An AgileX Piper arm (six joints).
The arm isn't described. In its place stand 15 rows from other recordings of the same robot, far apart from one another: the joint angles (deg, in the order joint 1, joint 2, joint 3, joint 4, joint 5, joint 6), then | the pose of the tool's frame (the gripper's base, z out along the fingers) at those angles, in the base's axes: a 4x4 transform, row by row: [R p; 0 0 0 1], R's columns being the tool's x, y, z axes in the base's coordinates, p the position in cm.
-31.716, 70.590, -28.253, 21.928, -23.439, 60.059 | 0.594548, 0.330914, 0.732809, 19.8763; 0.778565, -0.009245, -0.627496, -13.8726; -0.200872, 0.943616, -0.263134, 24.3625; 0, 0, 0, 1
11.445, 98.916, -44.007, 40.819, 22.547, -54.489 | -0.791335, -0.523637, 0.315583, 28.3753; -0.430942, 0.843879, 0.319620, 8.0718; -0.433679, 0.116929, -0.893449, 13.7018; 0, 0, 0, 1
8.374, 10.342, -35.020, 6.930, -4.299, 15.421 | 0.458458, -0.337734, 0.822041, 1.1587; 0.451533, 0.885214, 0.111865, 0.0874; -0.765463, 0.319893, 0.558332, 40.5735; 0, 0, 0, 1
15.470, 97.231, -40.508, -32.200, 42.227, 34.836 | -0.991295, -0.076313, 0.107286, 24.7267; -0.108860, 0.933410, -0.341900, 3.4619; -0.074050, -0.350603, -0.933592, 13.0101; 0, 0, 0, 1
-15.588, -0.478, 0.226, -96.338, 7.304, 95.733 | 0.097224, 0.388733, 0.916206, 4.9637; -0.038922, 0.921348, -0.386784, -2.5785; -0.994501, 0.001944, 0.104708, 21.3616; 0, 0, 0, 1
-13.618, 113.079, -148.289, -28.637, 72.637, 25.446 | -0.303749, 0.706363, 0.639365, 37.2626; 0.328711, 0.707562, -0.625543, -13.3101; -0.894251, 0.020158, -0.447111, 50.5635; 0, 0, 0, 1
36.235, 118.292, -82.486, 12.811, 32.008, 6.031 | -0.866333, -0.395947, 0.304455, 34.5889; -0.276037, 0.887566, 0.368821, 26.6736; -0.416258, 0.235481, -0.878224, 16.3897; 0, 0, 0, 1
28.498, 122.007, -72.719, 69.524, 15.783, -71.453 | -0.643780, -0.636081, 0.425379, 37.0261; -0.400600, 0.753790, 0.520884, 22.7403; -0.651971, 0.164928, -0.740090, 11.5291; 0, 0, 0, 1
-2.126, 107.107, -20.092, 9.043, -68.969, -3.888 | -0.231659, 0.176881, 0.956581, 26.3494; -0.002095, 0.983237, -0.182318, -2.3141; -0.972795, -0.044239, -0.227405, 11.5586; 0, 0, 0, 1
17.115, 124.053, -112.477, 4.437, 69.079, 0.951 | -0.938546, -0.269396, 0.215770, 44.1818; -0.242788, 0.959622, 0.142052, 14.2928; -0.245327, 0.080936, -0.966056, 24.0548; 0, 0, 0, 1
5.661, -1.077, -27.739, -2.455, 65.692, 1.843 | -0.526166, -0.057940, 0.848406, -0.9343; -0.037578, 0.998286, 0.044870, -0.4496; -0.849551, -0.008272, -0.527441, 26.6106; 0, 0, 0, 1
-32.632, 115.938, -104.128, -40.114, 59.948, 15.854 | -0.805371, 0.590496, 0.051888, 34.9866; 0.395208, 0.600130, -0.695453, -28.4287; -0.441802, -0.539591, -0.716696, 28.6925; 0, 0, 0, 1
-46.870, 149.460, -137.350, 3.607, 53.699, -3.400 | -0.612080, 0.698614, 0.370535, 38.5385; 0.621204, 0.714715, -0.321383, -40.4650; -0.489350, 0.033466, -0.871445, 14.4701; 0, 0, 0, 1
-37.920, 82.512, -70.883, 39.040, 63.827, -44.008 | -0.776958, -0.007055, 0.629513, 25.6945; 0.174535, 0.958327, 0.226155, -13.4963; -0.604875, 0.285585, -0.743349, 33.3256; 0, 0, 0, 1
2.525, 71.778, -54.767, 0.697, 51.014, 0.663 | -0.891116, -0.031213, 0.452701, 23.9210; -0.020055, 0.999366, 0.029428, 1.1410; -0.453332, 0.017145, -0.891177, 29.1524; 0, 0, 0, 1
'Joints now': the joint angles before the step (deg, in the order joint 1, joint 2, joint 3, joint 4, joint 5, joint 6). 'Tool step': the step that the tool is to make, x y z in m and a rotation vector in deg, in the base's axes. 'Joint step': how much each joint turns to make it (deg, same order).
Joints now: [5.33 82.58 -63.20 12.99 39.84 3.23]
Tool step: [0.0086 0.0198 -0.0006 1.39 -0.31 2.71]
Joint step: [3.22 2.25 -2.00 1.45 -0.74 -0.03]
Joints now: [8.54 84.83 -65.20 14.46 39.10 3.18]
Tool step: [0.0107 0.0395 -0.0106 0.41 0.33 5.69]
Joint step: [6.45 4.42 -2.42 0.48 -1.86 0.22]
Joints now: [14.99 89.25 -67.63 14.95 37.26 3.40]
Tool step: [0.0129 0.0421 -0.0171 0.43 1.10 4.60]
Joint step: [5.98 6.15 -3.57 0.31 -1.89 1.03]
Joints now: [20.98 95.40 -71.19 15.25 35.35 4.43]
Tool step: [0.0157 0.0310 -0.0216 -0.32 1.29 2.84]
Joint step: [3.48 6.69 -4.09 0.16 -1.38 0.31]
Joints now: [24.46 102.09 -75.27 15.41 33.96 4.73]
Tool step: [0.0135 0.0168 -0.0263 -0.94 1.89 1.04]
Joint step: [1.41 5.83 -2.67 0.00 -1.11 0.12]
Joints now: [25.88 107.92 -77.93 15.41 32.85 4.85]
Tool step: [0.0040 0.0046 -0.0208 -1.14 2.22 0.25]
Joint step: [0.35 3.07 -0.21 -0.01 -0.39 0.02]
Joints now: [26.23 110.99 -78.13 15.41 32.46 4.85]
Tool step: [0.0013 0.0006 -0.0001 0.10 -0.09 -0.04]
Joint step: [-0.01 0.25 -0.35 0.07 -0.03 -0.01]
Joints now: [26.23 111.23 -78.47 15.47 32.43 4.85]
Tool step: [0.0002 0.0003 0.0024 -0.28 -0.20 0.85]
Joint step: [-0.01 -0.11 -0.43 0.01 0.62 -0.84]
